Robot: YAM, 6 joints.
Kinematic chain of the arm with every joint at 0, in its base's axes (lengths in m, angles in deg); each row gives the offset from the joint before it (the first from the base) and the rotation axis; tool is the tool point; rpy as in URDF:
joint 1: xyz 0 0 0.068 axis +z
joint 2: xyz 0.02 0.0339 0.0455 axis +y
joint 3: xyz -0.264 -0.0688 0 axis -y
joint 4: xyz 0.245 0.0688 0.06 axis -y
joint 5: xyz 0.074 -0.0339 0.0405 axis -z
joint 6: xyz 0.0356 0 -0.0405 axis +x
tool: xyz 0 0 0 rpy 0 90 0
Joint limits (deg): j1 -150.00..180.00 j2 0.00..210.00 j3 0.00..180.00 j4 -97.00..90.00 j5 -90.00..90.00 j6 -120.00..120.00
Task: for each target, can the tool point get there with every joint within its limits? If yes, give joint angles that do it. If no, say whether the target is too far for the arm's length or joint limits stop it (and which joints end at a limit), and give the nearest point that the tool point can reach.
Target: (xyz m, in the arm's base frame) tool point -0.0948 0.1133 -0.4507
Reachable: no: joint limits stop it (at a limit: joint 2) | nearest point -0.1068 0.1276 -0.3709 | short by 0.082 m
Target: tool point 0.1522 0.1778 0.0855
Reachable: yes | joints 55.32 113.12 50.84 -63.02 42.48 26.07
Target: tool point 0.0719 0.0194 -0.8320
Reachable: no: too far | nearest point 0.1669 0.0450 -0.3723 | short by 0.470 m
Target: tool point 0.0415 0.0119 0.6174
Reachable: yes | joints 65.99 71.42 146.61 -74.24 68.17 -44.15
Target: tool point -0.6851 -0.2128 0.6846
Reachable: no: too far | nearest point -0.4379 -0.2335 0.5134 | short by 0.301 m
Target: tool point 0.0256 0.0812 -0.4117
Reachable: no: joint limits stop it (at a limit: joint 2) | nearest point 0.0330 0.1046 -0.3526 | short by 0.064 m
